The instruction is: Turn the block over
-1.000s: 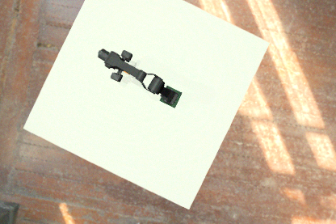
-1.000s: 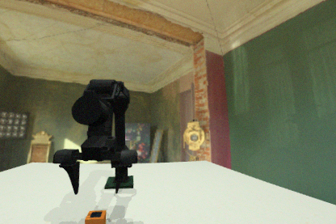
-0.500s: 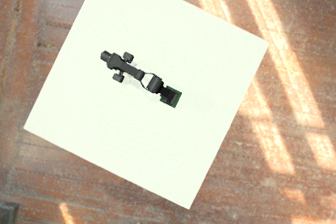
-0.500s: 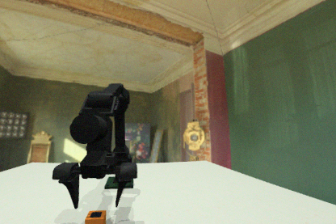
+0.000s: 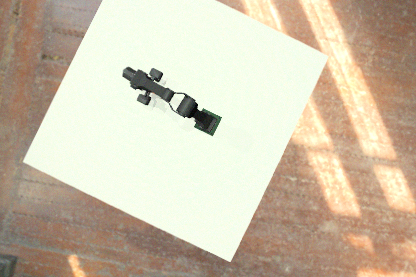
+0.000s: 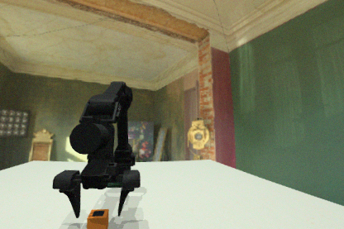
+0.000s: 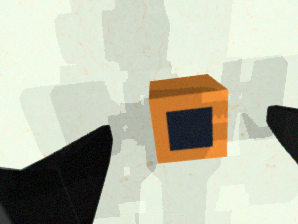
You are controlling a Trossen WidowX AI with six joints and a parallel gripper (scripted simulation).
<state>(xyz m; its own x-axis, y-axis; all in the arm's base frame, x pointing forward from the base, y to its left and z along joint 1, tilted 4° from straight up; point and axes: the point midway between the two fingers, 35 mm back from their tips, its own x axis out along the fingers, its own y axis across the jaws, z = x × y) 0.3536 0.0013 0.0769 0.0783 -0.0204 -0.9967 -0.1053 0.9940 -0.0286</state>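
My gripper tip is now right at the orange block.
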